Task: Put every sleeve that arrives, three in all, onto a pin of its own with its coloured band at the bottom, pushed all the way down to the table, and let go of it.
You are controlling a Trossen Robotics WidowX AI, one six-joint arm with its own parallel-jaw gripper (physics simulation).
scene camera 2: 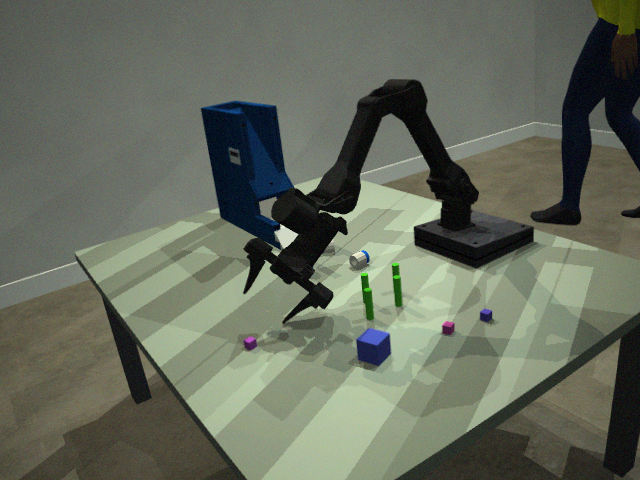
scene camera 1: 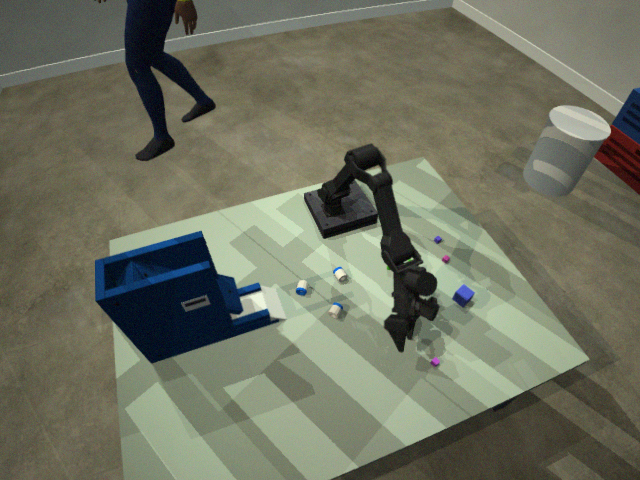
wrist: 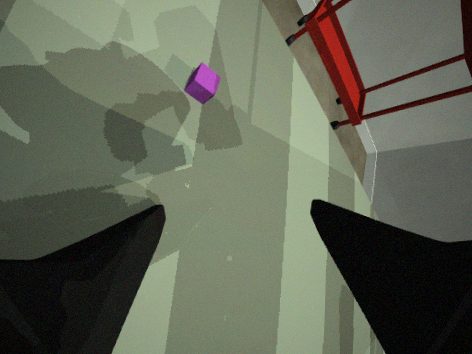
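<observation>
Three white sleeves with blue bands lie on their sides between the blue dispenser and the arm: one sleeve [scene camera 1: 339, 274] [scene camera 2: 358, 259], a second sleeve [scene camera 1: 302, 285] and a third sleeve [scene camera 1: 334, 311]. Part of another white sleeve [scene camera 2: 328, 249] shows behind the arm in scene camera 2. Several green pins stand upright and bare in scene camera 2, among them a front pin [scene camera 2: 369, 304] and a right pin [scene camera 2: 397, 291]; the arm hides most of them in scene camera 1. My gripper [scene camera 1: 406, 345] [scene camera 2: 264, 308] [wrist: 238, 209] is open and empty above the table, away from sleeves and pins.
The blue dispenser [scene camera 1: 175, 315] [scene camera 2: 232, 180] has a white chute [scene camera 1: 273, 303]. A large blue cube [scene camera 1: 463, 295] [scene camera 2: 373, 347] stands near the pins. Small cubes lie about: magenta [scene camera 1: 435, 361] [scene camera 2: 250, 343] [wrist: 202, 83], pink [scene camera 1: 445, 258] [scene camera 2: 448, 327] and blue [scene camera 1: 437, 239] [scene camera 2: 485, 315].
</observation>
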